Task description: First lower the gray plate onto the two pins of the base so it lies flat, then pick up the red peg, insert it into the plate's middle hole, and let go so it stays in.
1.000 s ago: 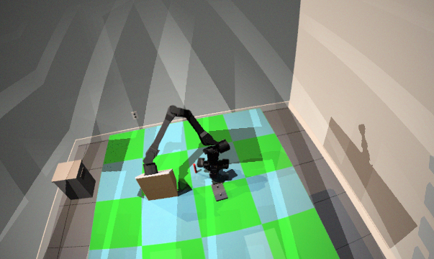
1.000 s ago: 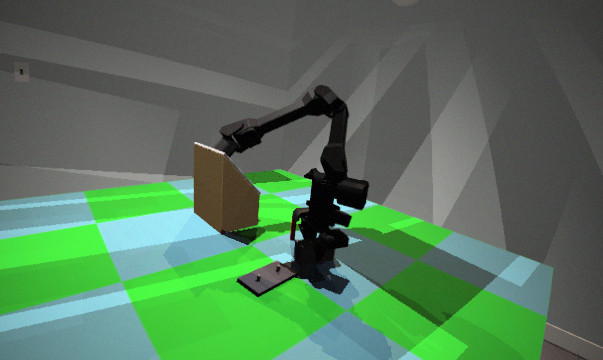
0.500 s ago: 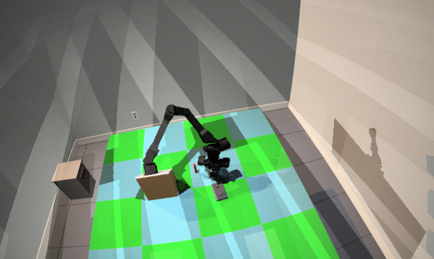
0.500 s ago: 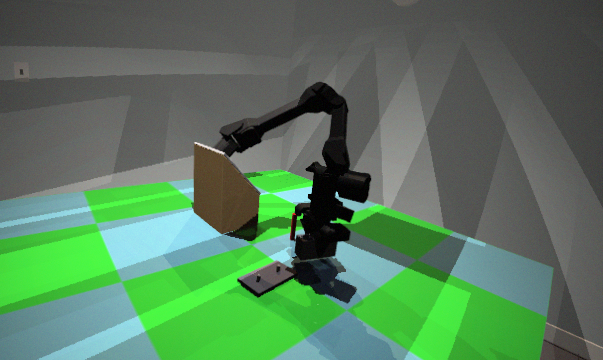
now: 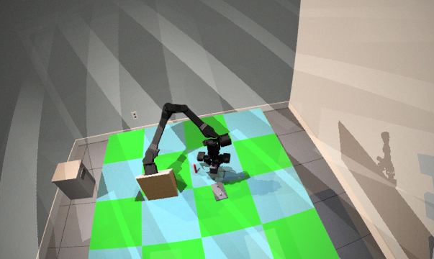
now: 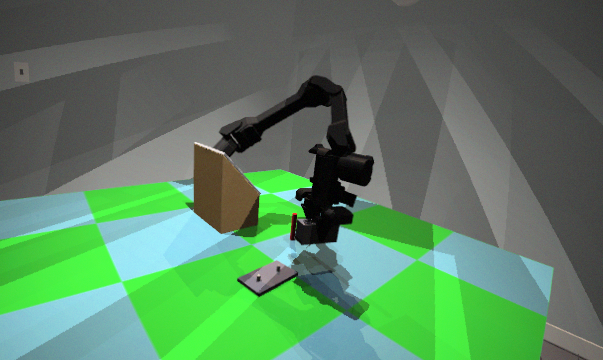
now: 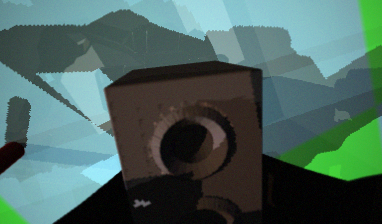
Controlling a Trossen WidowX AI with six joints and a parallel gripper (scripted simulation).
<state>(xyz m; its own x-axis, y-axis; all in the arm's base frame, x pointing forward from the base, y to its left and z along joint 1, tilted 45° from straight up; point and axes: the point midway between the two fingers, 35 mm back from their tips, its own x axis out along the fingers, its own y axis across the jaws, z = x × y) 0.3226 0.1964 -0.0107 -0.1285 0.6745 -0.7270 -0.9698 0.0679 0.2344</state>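
Right now my gripper tip is 1 cm short of the dark base, 14 cm to the left of it and 6 cm above it. Also, from my gripper tip: red peg (12 cm behind, 2 cm to the left, 3 cm below); then gray plate (3 cm above).
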